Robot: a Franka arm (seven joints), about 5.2 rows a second.
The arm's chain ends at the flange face. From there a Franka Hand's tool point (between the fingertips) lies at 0.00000 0.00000 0.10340 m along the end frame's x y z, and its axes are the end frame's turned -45 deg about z.
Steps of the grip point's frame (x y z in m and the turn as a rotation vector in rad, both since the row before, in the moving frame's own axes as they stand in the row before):
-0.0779, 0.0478, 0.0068, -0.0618, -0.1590, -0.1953
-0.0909, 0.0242, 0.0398, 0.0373, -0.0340, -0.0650
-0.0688, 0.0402, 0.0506, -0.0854, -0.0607, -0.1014
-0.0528, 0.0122, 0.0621, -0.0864, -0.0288, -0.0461
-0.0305, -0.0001, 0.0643, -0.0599, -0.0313, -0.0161
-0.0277, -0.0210, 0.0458, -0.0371, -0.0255, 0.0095
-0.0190, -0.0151, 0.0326, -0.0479, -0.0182, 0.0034
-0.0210, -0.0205, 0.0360, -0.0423, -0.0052, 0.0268
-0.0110, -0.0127, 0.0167, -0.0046, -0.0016, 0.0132
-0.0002, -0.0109, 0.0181, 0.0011, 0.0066, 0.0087
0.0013, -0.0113, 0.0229, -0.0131, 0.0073, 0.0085
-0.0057, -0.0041, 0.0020, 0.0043, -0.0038, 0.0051
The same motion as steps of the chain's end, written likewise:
-0.0158, 0.0722, 0.0083, -0.1561, -0.0687, -0.1953
-0.0419, 0.0815, 0.0399, 0.0023, -0.0504, -0.0650
-0.0226, 0.0665, 0.0512, -0.1033, 0.0175, -0.1014
-0.0331, 0.0377, 0.0625, -0.0815, 0.0407, -0.0461
-0.0238, 0.0149, 0.0645, -0.0645, 0.0202, -0.0161
-0.0353, 0.0002, 0.0459, -0.0443, 0.0082, 0.0095
-0.0263, -0.0021, 0.0327, -0.0467, 0.0210, 0.0034
-0.0320, -0.0032, 0.0361, -0.0336, 0.0262, 0.0268
-0.0170, -0.0017, 0.0167, -0.0044, 0.0021, 0.0132
-0.0083, -0.0070, 0.0181, 0.0054, 0.0039, 0.0087
-0.0086, -0.0093, 0.0229, -0.0041, 0.0144, 0.0085
-0.0063, 0.0012, 0.0020, 0.0004, -0.0057, 0.0051

